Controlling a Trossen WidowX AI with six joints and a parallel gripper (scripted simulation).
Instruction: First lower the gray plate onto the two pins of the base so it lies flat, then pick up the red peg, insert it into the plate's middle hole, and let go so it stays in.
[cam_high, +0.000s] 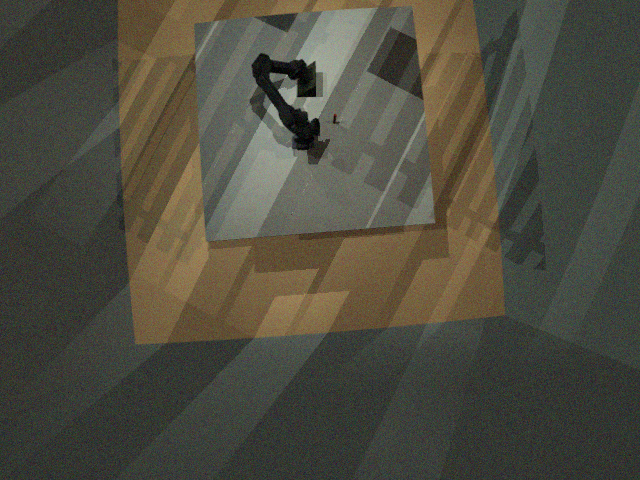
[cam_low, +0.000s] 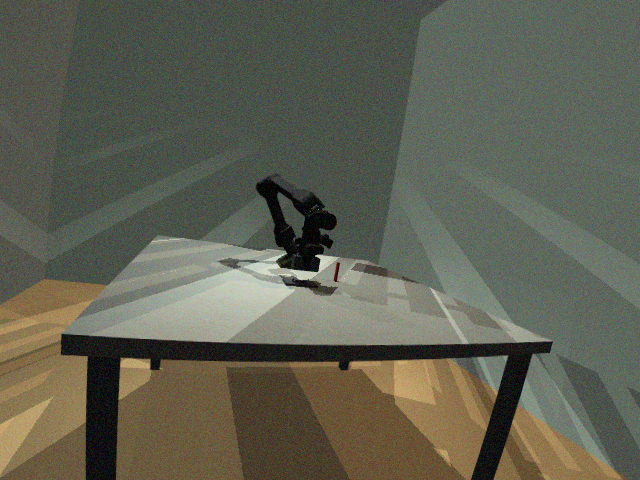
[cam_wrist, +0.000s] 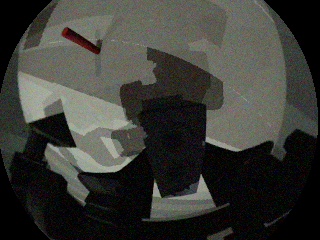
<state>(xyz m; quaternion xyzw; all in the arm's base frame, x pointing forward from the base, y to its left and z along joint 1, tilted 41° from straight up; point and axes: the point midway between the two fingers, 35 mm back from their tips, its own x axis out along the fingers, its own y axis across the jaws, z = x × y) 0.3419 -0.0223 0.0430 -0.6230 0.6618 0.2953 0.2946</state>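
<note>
The base lies 5 cm below my gripper tip and 1 cm to the right of it. Also, from my gripper tip: red peg (18 cm to the left, 11 cm behind, 2 cm below); plate (3 cm above).
</note>
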